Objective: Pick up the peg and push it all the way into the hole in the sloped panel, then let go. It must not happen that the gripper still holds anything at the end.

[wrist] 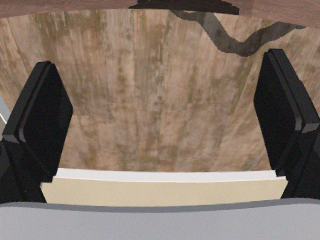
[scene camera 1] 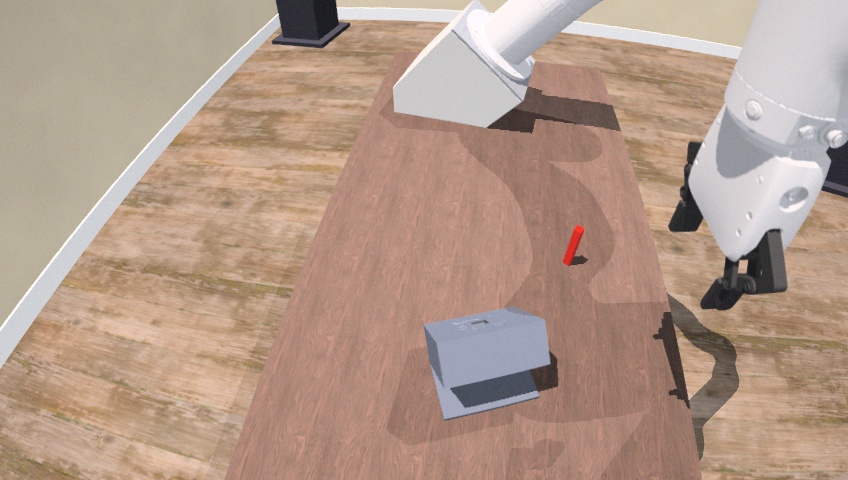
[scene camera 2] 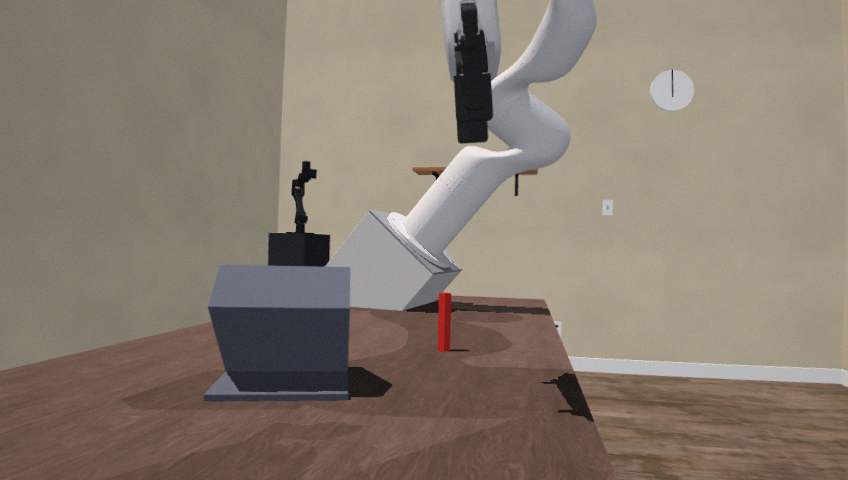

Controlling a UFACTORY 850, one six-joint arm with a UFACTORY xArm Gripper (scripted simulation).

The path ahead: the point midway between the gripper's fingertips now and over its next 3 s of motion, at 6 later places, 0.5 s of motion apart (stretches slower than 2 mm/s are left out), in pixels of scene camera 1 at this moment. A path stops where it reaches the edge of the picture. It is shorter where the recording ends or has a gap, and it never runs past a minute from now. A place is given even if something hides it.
The gripper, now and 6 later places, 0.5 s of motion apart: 697,265; 670,262; 643,252; 619,239; 599,223; 585,212; 581,222
